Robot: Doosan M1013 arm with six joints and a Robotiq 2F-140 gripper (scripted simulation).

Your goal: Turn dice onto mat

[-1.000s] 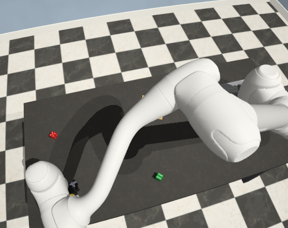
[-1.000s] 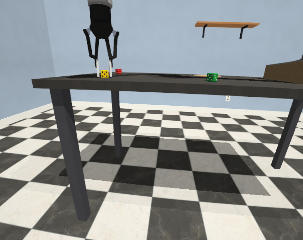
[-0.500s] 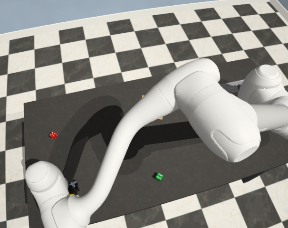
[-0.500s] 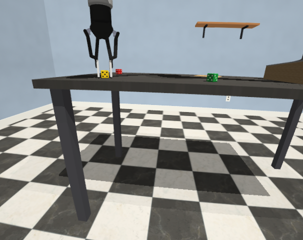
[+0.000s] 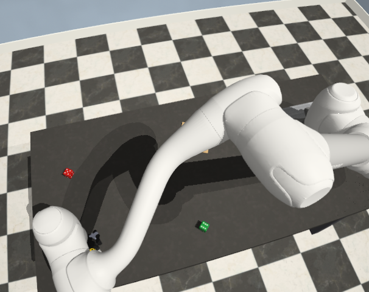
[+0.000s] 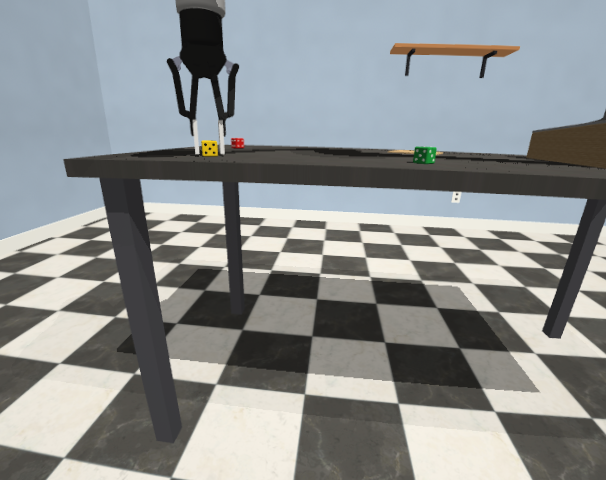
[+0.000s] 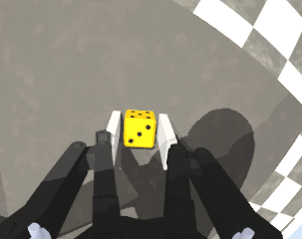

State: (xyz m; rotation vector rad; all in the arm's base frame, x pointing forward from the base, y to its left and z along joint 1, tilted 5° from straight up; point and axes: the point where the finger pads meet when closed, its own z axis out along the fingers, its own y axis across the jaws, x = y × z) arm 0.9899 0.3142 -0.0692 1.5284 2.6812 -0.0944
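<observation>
The yellow die lies 20 mm below my hand. The rest, counted from my hand: tan mat: 470 mm behind, 440 mm to the right, 30 mm below; red die: 90 mm ahead, 340 mm to the right, 20 mm below; green die: 430 mm behind, 30 mm to the right, 20 mm below.
</observation>
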